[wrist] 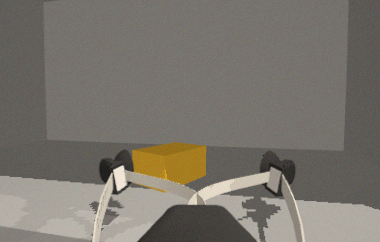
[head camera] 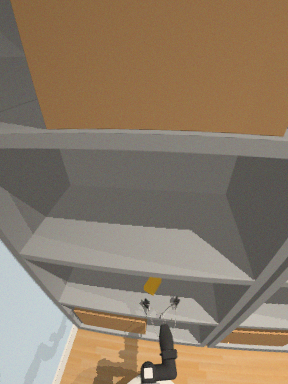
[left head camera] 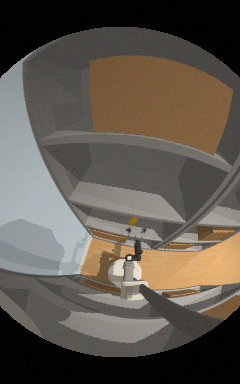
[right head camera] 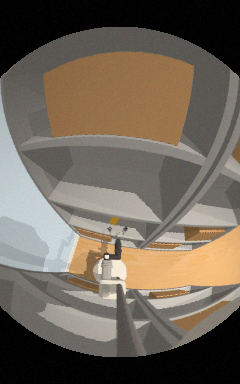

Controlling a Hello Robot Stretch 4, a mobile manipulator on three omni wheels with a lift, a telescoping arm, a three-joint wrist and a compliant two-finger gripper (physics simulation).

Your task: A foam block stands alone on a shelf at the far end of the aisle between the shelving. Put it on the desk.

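Places are measured from the robot's base along level axes (x back, y right, z up), in centimetres.
Where they show: gripper, between the fingertips: (wrist: 196,164) (head camera: 160,297) (left head camera: 136,227) (right head camera: 117,226).
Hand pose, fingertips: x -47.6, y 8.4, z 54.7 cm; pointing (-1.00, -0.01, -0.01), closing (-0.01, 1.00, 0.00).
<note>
Each offset is from my fingertips to the top centre of the thing. Level surfaces: height alone.
The yellow-orange foam block @[dx -8.1, dy -3.7, dz +0.3 cm] (head camera: 153,285) (left head camera: 133,221) (right head camera: 114,220) (wrist: 150,162) sits on a grey shelf @[dz -4.2 cm] (head camera: 100,296) (wrist: 330,215). My gripper (head camera: 160,302) (left head camera: 136,230) (right head camera: 117,229) (wrist: 196,164) is open, with its fingers wide apart and nothing between them. In the wrist view the block shows beyond the fingertips, left of the middle and nearer the left finger, turned with one edge towards me. Part of its lower side is hidden behind a finger strip. The desk does not show clearly in these views.
A grey upper shelf board (head camera: 135,272) crosses above the block. A grey upright divider (head camera: 239,311) stands to the right. Brown boxes @[dx -12.7, dy -28.4, dz -22.9 cm] (head camera: 110,321) @[dx +3.2, dy +62.9, dz -22.9 cm] (head camera: 257,337) sit low in the shelving. A pale blue wall (head camera: 25,305) is at the left, and more shelving is behind the base.
</note>
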